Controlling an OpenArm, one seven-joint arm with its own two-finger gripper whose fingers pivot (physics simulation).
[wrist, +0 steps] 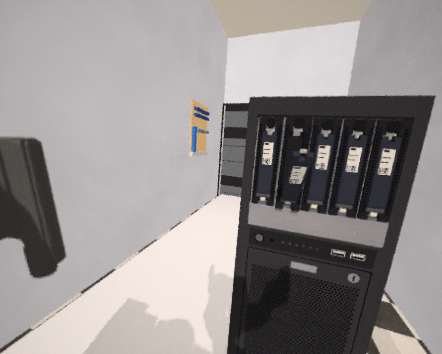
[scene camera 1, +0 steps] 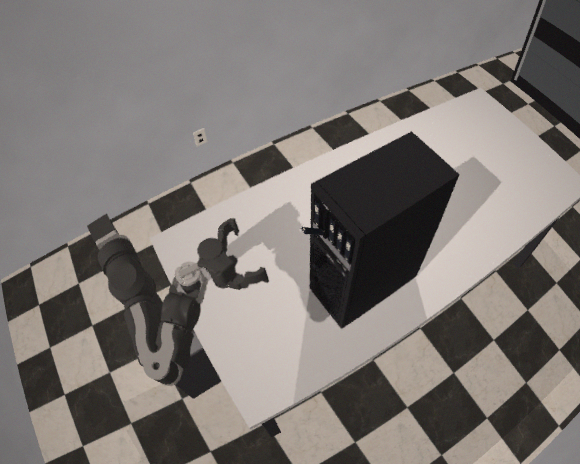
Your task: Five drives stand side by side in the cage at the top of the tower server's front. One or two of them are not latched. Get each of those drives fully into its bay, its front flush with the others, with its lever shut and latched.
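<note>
The black tower server (scene camera 1: 390, 220) (wrist: 341, 105) stands upright with five drives side by side in its top cage. In the wrist view, the second drive from the left (wrist: 291, 192) has its lever (scene camera 1: 312, 230) (wrist: 298, 172) swung open and sticking out of the front. I cannot tell whether its body is flush. The first drive (wrist: 265, 180), third drive (wrist: 318, 182), fourth drive (wrist: 348, 185) and fifth drive (wrist: 381, 187) have upright levers that look shut. My gripper (scene camera 1: 250, 251) is open and empty, apart from the server and in front of it. One finger shows at the wrist view's left edge.
The server stands on a white table (scene camera 1: 265, 360) (wrist: 165, 270). Below the cage are a grey strip (wrist: 315, 224), a button and port panel (wrist: 300, 243) and a mesh front (wrist: 320, 305). An orange wall board (wrist: 200, 142) and a dark shelf unit (wrist: 236, 132) are in the background.
</note>
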